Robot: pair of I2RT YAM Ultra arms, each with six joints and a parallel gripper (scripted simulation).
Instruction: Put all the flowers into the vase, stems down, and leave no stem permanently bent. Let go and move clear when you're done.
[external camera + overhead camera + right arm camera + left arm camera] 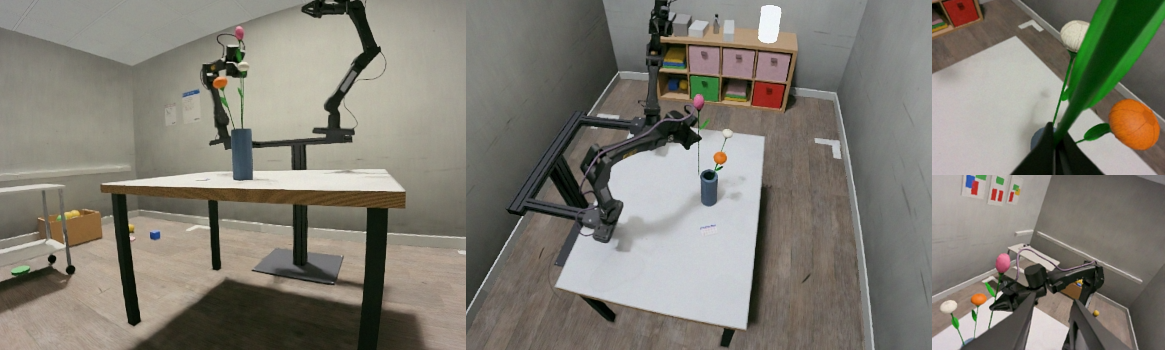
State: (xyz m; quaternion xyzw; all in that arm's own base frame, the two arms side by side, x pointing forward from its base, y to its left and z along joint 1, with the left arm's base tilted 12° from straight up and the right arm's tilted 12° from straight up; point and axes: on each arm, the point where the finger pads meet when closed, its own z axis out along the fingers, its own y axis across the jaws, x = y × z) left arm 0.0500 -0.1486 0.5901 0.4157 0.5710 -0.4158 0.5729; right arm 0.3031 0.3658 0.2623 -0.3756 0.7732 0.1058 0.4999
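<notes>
Now: right hand 10 cm short of the orange flower, 4 cm to the left of it and 9 cm above it. Also, from my right hand: white flower: 11 cm ahead, 6 cm to the left, 6 cm below; then pink flower: 1 cm ahead, 1 cm to the left, 15 cm above; then small printed card: 7 cm ahead, 18 cm to the right, 46 cm below.
</notes>
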